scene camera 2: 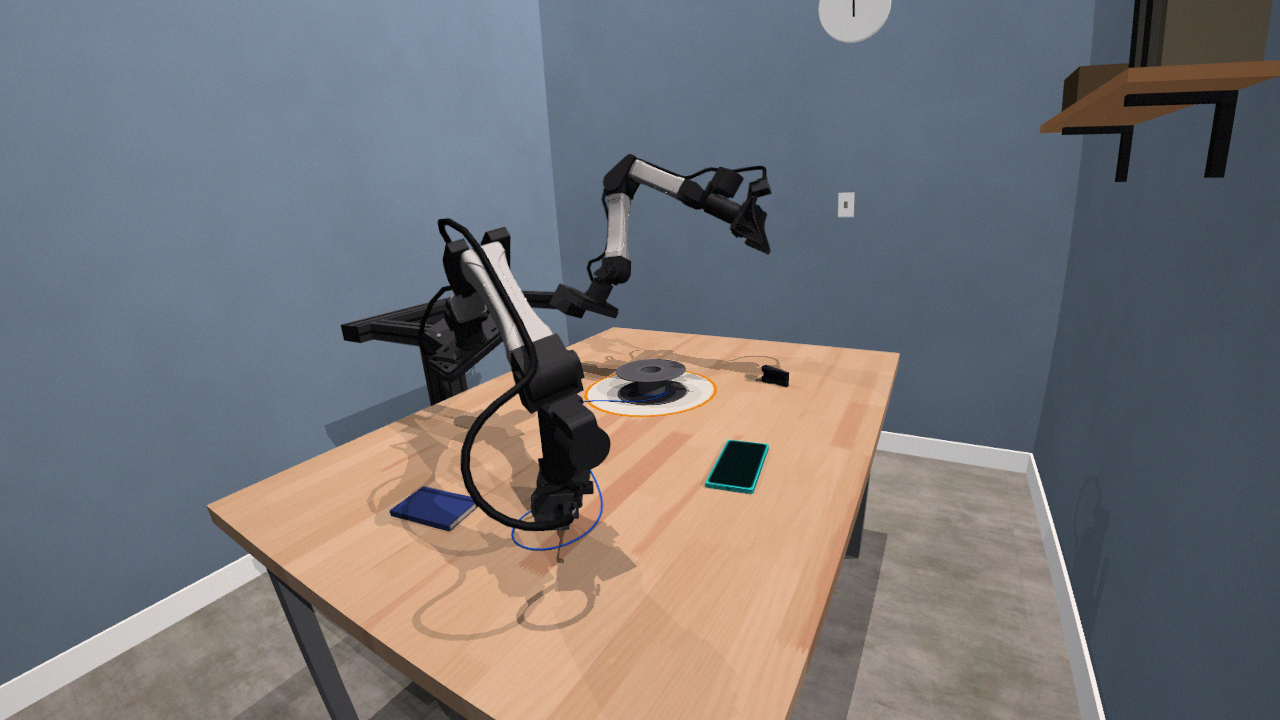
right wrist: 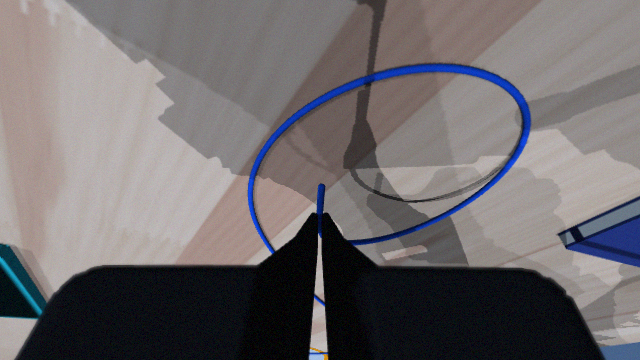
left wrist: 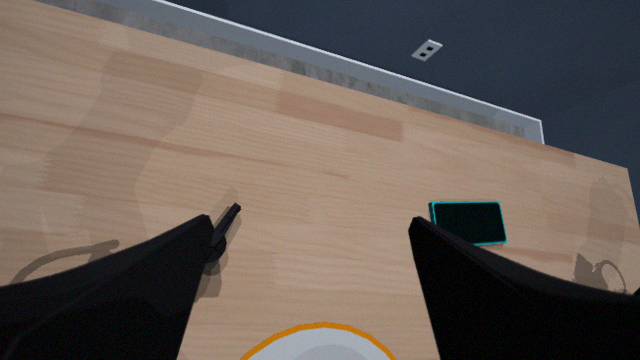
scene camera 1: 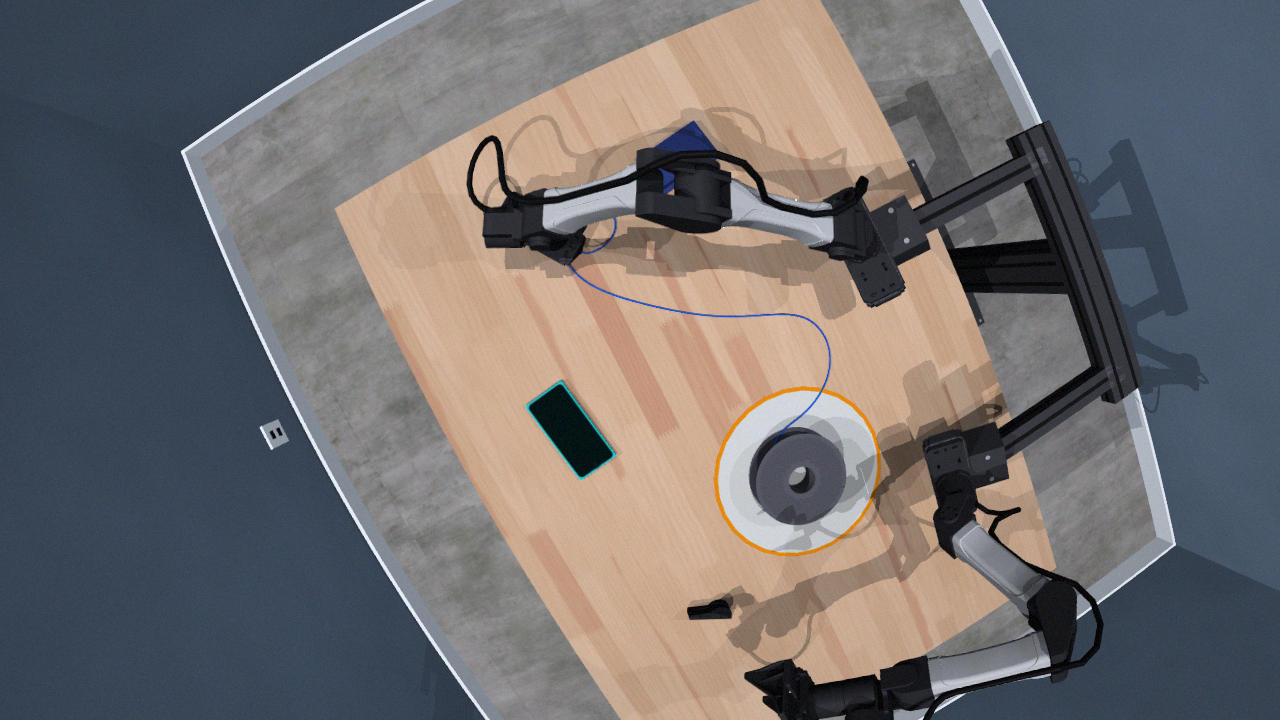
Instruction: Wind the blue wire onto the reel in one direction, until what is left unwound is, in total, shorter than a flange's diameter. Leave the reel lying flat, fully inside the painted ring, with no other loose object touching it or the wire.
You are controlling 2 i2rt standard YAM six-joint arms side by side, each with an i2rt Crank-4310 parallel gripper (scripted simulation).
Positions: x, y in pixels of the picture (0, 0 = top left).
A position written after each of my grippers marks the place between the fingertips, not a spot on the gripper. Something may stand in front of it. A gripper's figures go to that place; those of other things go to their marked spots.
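Scene:
My right gripper (scene camera 2: 572, 508) is 0.85 m from the lens. For my left gripper (scene camera 2: 765, 248) it is 1.37 m from the lens, so my right gripper is nearer to the lens than my left gripper.

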